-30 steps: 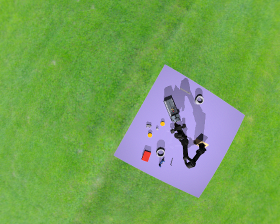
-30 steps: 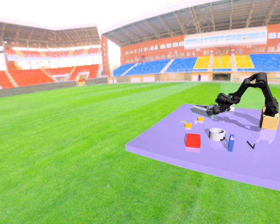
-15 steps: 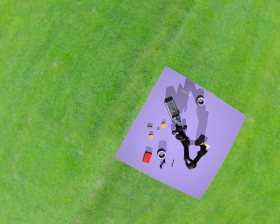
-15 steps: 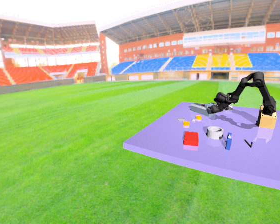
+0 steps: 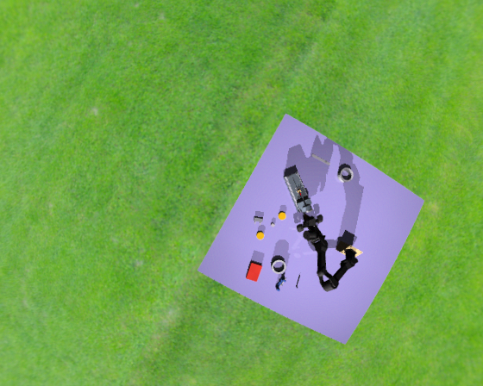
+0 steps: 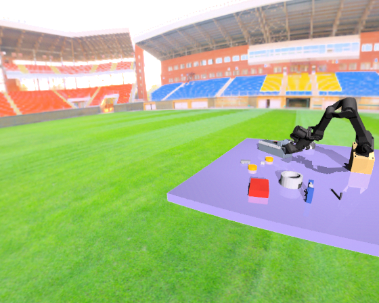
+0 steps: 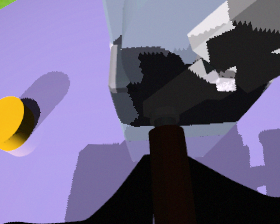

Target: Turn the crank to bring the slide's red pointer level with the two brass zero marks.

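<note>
Now: gripper tip 2 cm below the brown crank handle, 2 cm past it and 1 cm to the right of it. From my gripper tip the other things lie so: red pointer 11 cm ahead, 9 cm to the right, 4 cm above; white bar 40 cm to the right, 11 cm ahead, 4 cm below; small grey bracket 23 cm ahead, 22 cm to the left, 3 cm below.
</note>
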